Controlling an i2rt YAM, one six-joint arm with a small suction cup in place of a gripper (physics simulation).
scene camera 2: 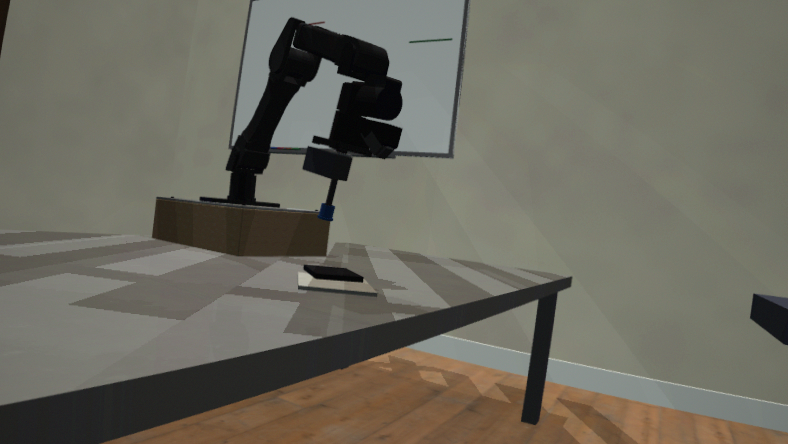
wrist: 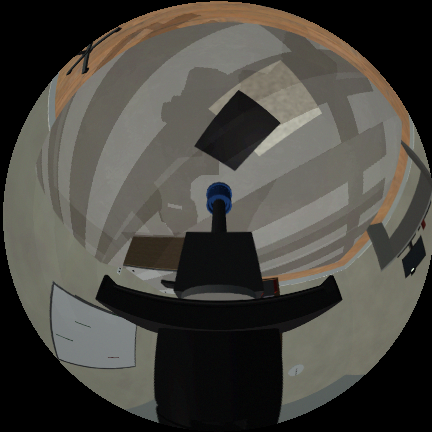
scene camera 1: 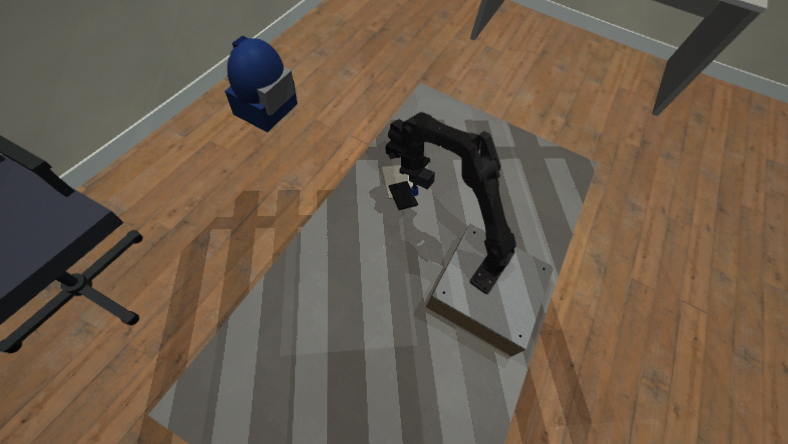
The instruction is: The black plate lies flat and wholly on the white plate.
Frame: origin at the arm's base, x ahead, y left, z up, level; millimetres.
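Seen in the pictures: end effector, tool point: [scene camera 2: 325, 218] [wrist: 218, 193] [scene camera 1: 414, 192]; arm's base, origin of the base link: [scene camera 2: 241, 204] [scene camera 1: 492, 266].
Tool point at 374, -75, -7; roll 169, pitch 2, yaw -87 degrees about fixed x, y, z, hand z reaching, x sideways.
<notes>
Offsets run from my tool point to a thing's middle, as dx, dy, dz. Level surfaces: height alone.
The black plate @(+55, -22, -93) [scene camera 1: 403, 195] [scene camera 2: 334, 273] [wrist: 237, 131] lies partly on the white plate @(+110, -72, -100) [scene camera 1: 392, 173] [scene camera 2: 337, 286] [wrist: 280, 90] and sticks out past it on the side toward the arm's base. A large part of the white plate is uncovered in the wrist view. I cannot tell for sure whether the black plate is level or slightly tilted. My gripper, a blue suction cup [scene camera 1: 414, 191] [scene camera 2: 326, 212] [wrist: 219, 192], hangs in the air above the plates' level, apart from both. It holds nothing. In the wrist view it shows just below the black plate's near corner.
The table @(dz -103) [scene camera 1: 352, 308] [scene camera 2: 181, 336] carries the arm's base block [scene camera 1: 496, 308] [scene camera 2: 239, 228] [wrist: 155, 251]. A table edge lies not far beyond the plates. A blue object [scene camera 1: 254, 68], a chair [scene camera 1: 49, 231] and a desk [scene camera 1: 686, 60] stand beyond the table. A whiteboard [scene camera 2: 430, 82] [wrist: 95, 340] hangs behind.
</notes>
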